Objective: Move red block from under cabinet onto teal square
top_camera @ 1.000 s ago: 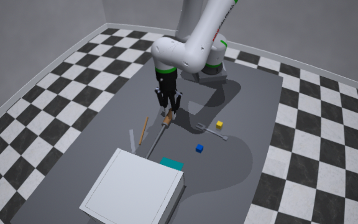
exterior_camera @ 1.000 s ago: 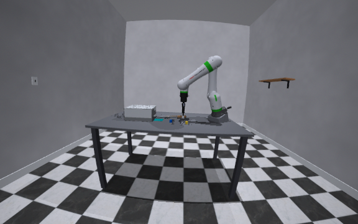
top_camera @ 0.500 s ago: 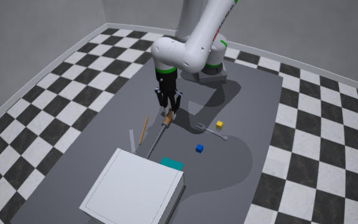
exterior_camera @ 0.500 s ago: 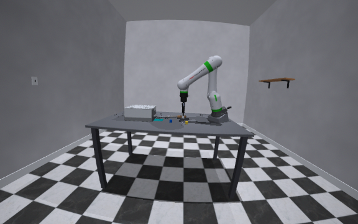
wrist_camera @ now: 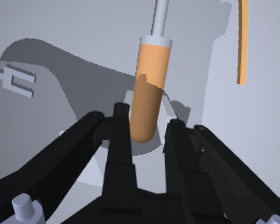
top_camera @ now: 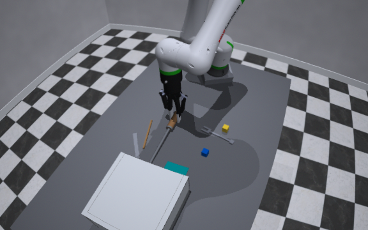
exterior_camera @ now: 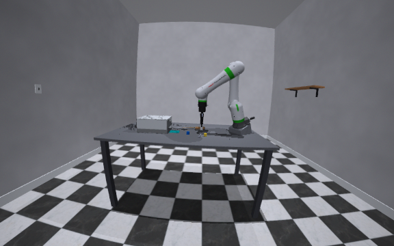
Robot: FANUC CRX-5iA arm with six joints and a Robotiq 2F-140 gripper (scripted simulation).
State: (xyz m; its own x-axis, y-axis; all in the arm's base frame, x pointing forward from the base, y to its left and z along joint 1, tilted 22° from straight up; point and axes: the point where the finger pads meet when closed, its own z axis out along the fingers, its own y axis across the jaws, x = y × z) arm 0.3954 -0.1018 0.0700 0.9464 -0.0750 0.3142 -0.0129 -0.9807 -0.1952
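Now: hand 28 cm short of the teal square, 11 cm to the right of it and 4 cm above it. From my hand the other things lie so: thin wooden stick (13 cm ahead, 9 cm to the right, 3 cm below); hook tool (14 cm ahead, 3 cm to the left, 2 cm below); grey fork-ended tool (22 cm to the left, 3 cm below, 2 cm ahead).
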